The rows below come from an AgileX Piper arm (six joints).
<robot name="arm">
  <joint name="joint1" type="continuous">
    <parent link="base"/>
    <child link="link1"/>
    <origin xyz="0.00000 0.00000 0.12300"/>
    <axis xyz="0 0 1"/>
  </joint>
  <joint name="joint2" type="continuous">
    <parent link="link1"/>
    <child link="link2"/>
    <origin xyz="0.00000 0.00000 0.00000"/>
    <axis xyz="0 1 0"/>
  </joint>
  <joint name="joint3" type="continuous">
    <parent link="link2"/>
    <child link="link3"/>
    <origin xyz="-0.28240 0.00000 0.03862"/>
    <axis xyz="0 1 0"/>
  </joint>
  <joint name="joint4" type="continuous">
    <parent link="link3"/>
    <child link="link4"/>
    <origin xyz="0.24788 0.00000 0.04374"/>
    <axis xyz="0.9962 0 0.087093"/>
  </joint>
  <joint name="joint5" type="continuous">
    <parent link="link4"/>
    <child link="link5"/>
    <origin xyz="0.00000 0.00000 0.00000"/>
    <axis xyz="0 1 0"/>
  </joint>
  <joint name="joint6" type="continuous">
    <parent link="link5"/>
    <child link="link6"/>
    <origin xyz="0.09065 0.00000 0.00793"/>
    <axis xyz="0.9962 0 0.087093"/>
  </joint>
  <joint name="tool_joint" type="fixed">
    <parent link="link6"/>
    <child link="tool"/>
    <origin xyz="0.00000 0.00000 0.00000" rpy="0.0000 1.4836 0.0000"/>
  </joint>
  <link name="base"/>
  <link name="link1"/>
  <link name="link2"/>
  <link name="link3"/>
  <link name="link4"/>
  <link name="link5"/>
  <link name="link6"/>
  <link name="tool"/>
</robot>
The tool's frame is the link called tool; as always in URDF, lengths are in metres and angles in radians. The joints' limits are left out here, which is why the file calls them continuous.
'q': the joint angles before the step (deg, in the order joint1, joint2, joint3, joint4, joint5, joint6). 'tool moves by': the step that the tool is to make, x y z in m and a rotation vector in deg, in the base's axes. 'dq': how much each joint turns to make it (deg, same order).
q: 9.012, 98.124, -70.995, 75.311, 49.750, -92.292
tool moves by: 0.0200, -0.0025, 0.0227, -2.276, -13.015, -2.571
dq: -0.100, 0.867, -4.907, 3.775, -5.586, -10.146
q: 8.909, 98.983, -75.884, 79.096, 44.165, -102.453
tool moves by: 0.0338, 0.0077, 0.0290, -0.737, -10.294, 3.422
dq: -0.004, 6.040, -13.288, 0.146, 2.157, -4.611
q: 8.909, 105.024, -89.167, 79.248, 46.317, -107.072
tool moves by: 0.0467, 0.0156, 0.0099, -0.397, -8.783, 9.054
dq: 0.001, 12.727, -20.573, -0.802, 8.451, -3.192
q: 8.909, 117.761, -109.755, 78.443, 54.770, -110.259
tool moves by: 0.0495, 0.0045, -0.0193, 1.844, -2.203, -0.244
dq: -0.418, 13.776, -18.964, -0.348, 0.736, 3.212
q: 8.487, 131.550, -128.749, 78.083, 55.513, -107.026
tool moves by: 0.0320, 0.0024, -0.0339, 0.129, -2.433, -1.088
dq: -0.149, 10.943, -12.914, -0.103, -0.999, -0.309
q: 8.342, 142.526, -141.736, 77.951, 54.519, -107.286
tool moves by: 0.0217, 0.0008, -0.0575, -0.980, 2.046, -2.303
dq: 0.001, 7.762, -3.210, 0.653, -2.717, -2.339
